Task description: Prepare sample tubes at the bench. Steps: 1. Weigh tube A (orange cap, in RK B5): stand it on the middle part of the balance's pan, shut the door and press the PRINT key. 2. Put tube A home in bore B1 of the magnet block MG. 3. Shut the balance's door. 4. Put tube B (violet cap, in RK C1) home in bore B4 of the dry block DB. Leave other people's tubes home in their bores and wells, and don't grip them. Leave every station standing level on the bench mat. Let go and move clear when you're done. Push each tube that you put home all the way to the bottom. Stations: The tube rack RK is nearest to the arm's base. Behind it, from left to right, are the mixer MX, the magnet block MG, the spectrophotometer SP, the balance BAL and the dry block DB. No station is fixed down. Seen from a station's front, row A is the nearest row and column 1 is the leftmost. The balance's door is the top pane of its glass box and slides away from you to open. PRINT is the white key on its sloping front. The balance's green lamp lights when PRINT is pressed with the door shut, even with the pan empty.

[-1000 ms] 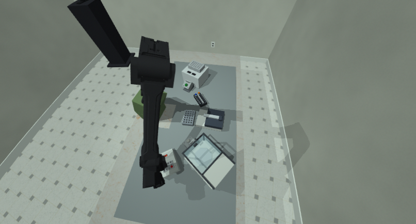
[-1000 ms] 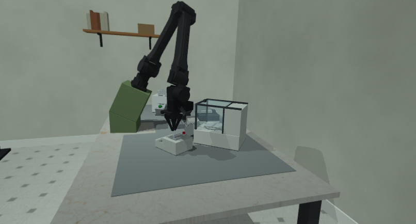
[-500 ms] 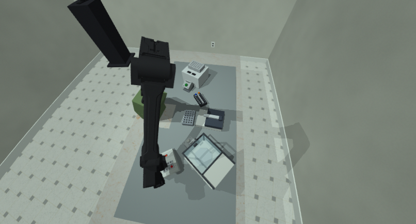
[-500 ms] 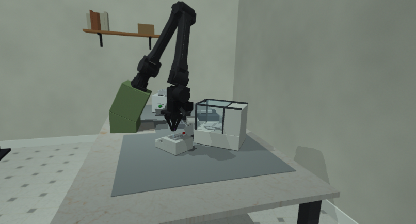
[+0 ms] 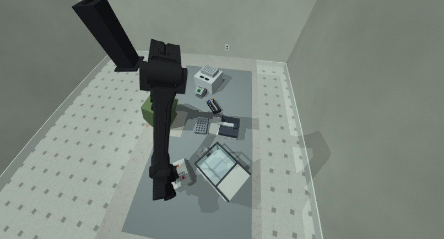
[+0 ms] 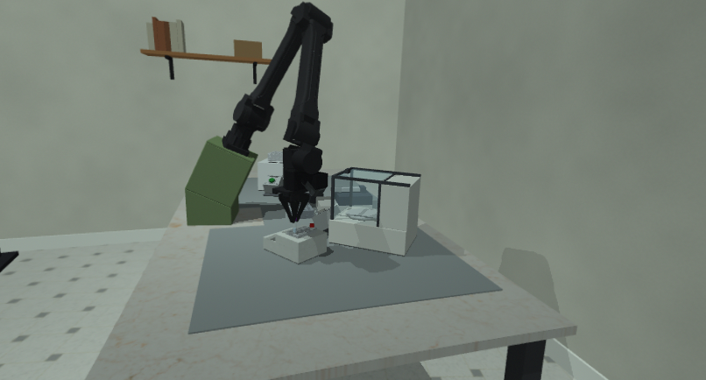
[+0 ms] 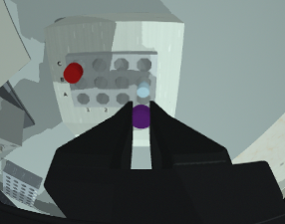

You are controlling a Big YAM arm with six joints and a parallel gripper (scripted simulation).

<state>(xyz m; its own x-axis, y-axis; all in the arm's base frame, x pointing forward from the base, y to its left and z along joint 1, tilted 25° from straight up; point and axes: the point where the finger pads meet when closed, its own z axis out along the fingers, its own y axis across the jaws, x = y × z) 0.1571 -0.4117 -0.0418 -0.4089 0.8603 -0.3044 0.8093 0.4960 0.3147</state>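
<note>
My hand is 20 mm above the tube B. Round my hand: red-capped tube 50 mm below, 50 mm ahead; balance pan 240 mm ahead, 60 mm to the left, 30 mm below; dry block DB 80 mm below, 30 mm to the left, 10 mm ahead.
</note>
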